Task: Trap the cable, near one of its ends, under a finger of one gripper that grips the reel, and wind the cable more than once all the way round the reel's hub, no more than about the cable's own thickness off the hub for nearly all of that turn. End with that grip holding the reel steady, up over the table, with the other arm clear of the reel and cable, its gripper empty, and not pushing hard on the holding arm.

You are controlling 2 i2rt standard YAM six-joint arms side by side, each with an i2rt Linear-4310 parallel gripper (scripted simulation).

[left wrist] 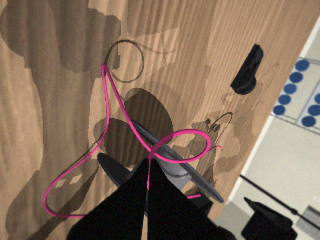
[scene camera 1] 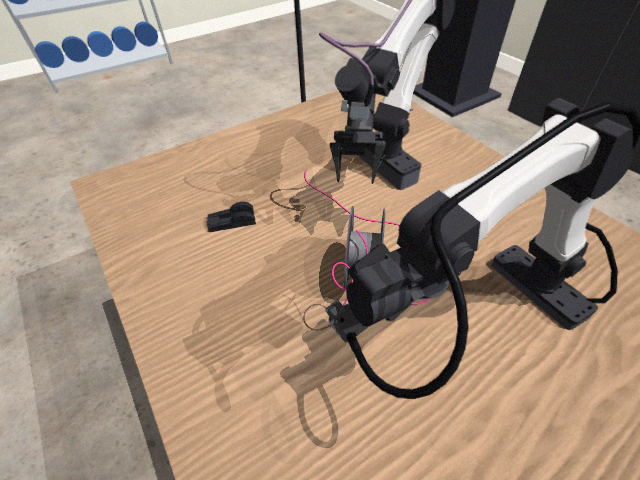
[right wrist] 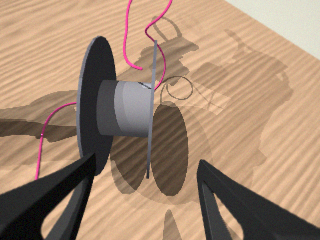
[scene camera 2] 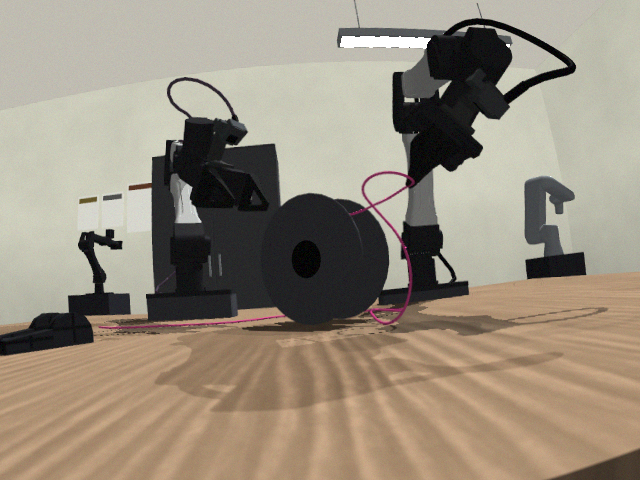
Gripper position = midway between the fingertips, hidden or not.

In view: my left gripper (scene camera 2: 409, 186), my right gripper (scene camera 2: 251, 205), a dark grey reel (scene camera 2: 312, 255) and a small black device (scene camera 1: 240, 214).
The dark grey reel also shows in the left wrist view (left wrist: 179, 174), in scene camera 1 (scene camera 1: 355, 247) and in the right wrist view (right wrist: 105, 107). The small black device is seen too in the left wrist view (left wrist: 244, 82). My left gripper is seen too in the left wrist view (left wrist: 149, 165) and in scene camera 1 (scene camera 1: 356, 286). The right wrist view does not show the small black device: it is out of frame.
